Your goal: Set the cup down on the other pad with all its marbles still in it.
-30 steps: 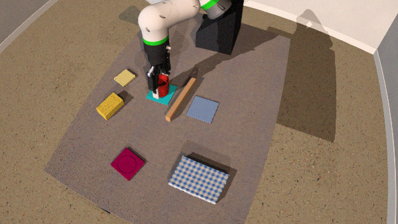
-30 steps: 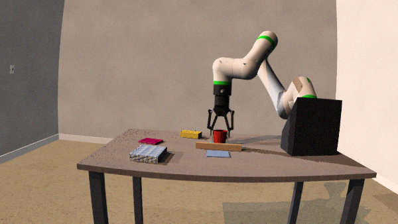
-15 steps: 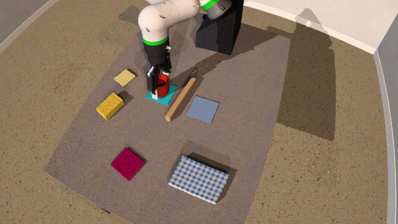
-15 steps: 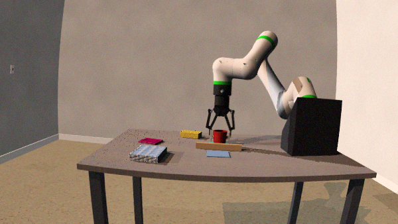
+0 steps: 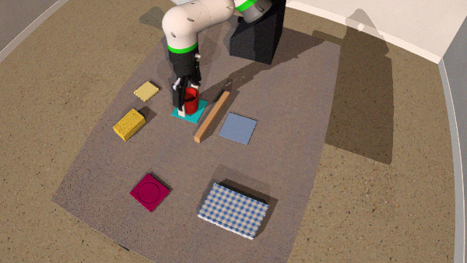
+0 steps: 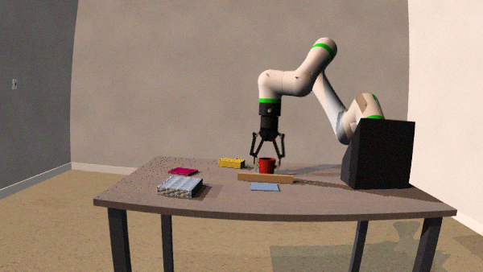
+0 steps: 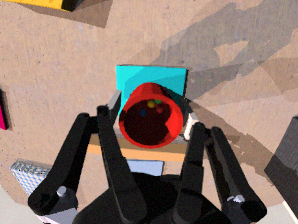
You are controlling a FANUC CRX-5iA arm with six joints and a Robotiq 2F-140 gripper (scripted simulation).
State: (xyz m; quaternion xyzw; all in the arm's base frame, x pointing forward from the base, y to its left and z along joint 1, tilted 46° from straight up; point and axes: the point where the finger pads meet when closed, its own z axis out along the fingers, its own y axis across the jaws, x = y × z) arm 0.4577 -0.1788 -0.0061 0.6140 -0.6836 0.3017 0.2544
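The red cup is 2 cm below my hand. Also, from my hand: wooden rail: 10 cm to the left, 4 cm below, 1 cm ahead.
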